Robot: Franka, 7 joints.
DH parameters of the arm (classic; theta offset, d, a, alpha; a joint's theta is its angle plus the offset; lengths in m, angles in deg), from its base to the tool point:
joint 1: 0 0.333 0 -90
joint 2: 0 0 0 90
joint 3: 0 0.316 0.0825 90
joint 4: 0 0 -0.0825 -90
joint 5: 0 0.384 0 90
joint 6: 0 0 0.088 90
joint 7: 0 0.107 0 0
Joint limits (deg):
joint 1: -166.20..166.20
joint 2: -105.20..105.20
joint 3: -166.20..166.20
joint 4: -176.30..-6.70
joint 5: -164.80..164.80
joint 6: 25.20..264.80
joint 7: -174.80..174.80
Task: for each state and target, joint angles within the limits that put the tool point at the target. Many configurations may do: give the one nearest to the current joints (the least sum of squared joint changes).
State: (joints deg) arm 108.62 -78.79 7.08 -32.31 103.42 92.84 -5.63
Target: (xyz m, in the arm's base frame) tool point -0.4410 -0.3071 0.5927
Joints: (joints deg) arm 89.21 -92.47 43.05 -99.52 78.11 62.11 -5.63
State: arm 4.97 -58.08 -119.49 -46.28 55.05 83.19 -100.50
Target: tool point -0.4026 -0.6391 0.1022
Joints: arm 27.40 -90.19 -130.46 -50.31 55.21 99.97 -100.50
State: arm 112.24 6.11 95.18 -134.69 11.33 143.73 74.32
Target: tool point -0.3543 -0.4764 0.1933
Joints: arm 104.11 -43.53 129.04 -118.36 10.02 148.42 74.32
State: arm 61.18 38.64 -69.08 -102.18 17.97 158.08 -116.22
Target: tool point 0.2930 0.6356 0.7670
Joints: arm 99.04 32.20 -54.39 -61.95 14.82 164.73 -116.22
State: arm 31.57 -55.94 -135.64 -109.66 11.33 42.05 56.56
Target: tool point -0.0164 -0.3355 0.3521
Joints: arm 22.49 -32.44 -115.97 -126.29 15.45 25.20 56.56
